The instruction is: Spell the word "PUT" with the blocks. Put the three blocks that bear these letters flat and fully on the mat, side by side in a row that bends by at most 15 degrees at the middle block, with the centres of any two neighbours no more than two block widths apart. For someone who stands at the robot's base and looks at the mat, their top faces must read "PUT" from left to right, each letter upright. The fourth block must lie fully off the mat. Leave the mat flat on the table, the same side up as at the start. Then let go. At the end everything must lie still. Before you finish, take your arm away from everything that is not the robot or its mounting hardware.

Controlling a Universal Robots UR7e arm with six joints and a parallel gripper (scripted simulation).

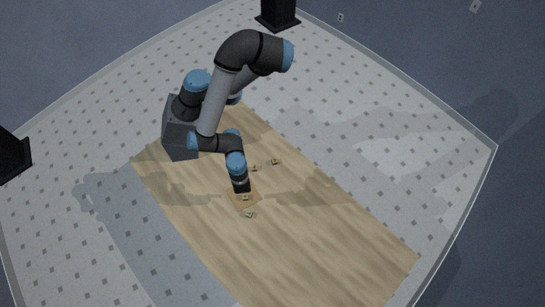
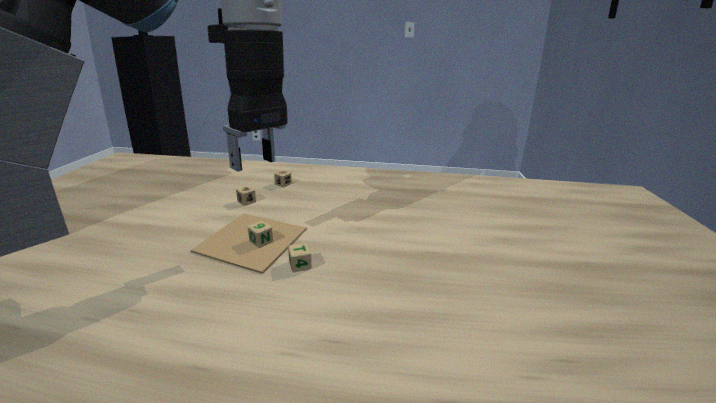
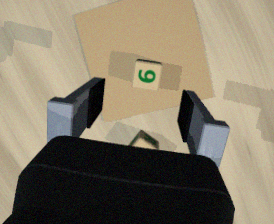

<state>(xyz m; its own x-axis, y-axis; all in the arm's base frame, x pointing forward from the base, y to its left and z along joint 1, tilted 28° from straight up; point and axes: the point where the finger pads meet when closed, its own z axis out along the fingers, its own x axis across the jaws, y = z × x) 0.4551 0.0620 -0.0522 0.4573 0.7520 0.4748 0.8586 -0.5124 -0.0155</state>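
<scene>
Now: the O block 14 cm below my hand. From my hand the other things lie so: tan mat 2 cm behind, 16 cm below; then P block 11 cm behind, 14 cm to the left, 14 cm below; then T block 9 cm ahead, 4 cm to the right, 14 cm below.
</scene>
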